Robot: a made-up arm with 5 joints. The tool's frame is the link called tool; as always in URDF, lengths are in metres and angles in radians. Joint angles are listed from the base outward.
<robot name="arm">
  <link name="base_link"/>
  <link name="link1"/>
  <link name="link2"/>
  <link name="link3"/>
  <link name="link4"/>
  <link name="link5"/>
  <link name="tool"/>
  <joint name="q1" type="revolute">
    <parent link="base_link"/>
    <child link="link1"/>
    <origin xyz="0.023 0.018 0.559"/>
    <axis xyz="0 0 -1"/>
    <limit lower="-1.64" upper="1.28"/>
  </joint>
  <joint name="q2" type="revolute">
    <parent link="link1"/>
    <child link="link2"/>
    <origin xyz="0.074 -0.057 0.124"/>
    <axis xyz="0 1 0"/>
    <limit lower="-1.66" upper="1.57"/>
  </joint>
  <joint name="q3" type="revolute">
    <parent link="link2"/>
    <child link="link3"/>
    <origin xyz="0.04 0 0.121"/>
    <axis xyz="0 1 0"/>
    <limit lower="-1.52" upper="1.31"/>
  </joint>
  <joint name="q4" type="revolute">
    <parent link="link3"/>
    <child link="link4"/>
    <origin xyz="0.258 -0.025 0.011"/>
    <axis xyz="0 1 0"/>
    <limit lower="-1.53" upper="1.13"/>
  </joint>
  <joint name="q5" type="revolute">
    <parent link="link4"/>
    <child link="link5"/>
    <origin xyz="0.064 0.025 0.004"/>
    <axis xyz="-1 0 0"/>
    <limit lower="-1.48" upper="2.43"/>
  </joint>
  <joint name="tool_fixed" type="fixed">
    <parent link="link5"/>
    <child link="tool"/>
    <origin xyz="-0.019 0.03 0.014" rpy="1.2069 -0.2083 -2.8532"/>
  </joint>
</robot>
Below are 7 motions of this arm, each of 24 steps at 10 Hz.
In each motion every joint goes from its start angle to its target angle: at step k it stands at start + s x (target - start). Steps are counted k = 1, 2, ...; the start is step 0. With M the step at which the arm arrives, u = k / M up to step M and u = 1 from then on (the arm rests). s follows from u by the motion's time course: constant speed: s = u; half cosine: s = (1 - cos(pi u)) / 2; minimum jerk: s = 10 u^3 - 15 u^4 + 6 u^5.
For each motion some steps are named. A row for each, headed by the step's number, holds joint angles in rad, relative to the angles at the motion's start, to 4 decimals.
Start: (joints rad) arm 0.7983 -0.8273 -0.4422 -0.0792 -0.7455
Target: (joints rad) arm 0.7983 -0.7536 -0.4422 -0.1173 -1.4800
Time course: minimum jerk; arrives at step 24
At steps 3, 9, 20, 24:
3: 0.0000 0.0012 0.0000 -0.0006 -0.0118
9: 0.0000 0.0203 0.0000 -0.0105 -0.2021
20: 0.0000 0.0711 0.0000 -0.0367 -0.7084
24: 0.0000 0.0737 0.0000 -0.0381 -0.7345

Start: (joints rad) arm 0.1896 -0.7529 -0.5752 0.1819 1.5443
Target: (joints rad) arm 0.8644 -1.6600 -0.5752 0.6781 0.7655
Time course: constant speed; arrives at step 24
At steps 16, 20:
16: 0.4499 -0.6047 0.0000 0.3308 -0.5192
20: 0.5623 -0.7559 0.0000 0.4135 -0.6490

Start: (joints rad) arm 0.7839 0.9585 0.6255 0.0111 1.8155
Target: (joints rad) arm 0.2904 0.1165 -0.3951 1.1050 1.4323
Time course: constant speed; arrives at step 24
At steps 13, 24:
13: -0.2673 -0.4561 -0.5528 0.5925 -0.2076
24: -0.4935 -0.8420 -1.0206 1.0939 -0.3832

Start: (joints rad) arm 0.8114 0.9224 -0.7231 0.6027 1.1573
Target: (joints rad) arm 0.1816 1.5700 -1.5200 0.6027 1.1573
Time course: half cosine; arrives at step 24
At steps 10, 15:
10: -0.2334 0.2400 -0.2953 0.0000 0.0000
15: -0.4354 0.4477 -0.5509 0.0000 0.0000

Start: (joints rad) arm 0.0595 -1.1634 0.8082 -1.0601 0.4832
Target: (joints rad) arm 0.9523 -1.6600 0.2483 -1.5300 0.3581
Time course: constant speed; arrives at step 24
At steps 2, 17, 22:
2: 0.0744 -0.0414 -0.0467 -0.0392 -0.0104
17: 0.6324 -0.3518 -0.3966 -0.3328 -0.0886
22: 0.8184 -0.4552 -0.5132 -0.4307 -0.1147

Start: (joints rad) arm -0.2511 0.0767 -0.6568 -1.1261 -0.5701
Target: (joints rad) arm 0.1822 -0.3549 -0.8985 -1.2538 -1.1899
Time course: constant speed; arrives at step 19
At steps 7, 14, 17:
7: 0.1596 -0.1590 -0.0890 -0.0470 -0.2283
14: 0.3193 -0.3180 -0.1781 -0.0941 -0.4567
17: 0.3877 -0.3862 -0.2163 -0.1143 -0.5546

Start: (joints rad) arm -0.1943 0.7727 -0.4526 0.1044 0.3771
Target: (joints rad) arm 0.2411 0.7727 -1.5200 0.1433 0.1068
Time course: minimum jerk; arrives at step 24
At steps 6, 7, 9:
6: 0.0451 0.0000 -0.1105 0.0040 -0.0280
7: 0.0663 0.0000 -0.1625 0.0059 -0.0411
9: 0.1198 0.0000 -0.2938 0.0107 -0.0744

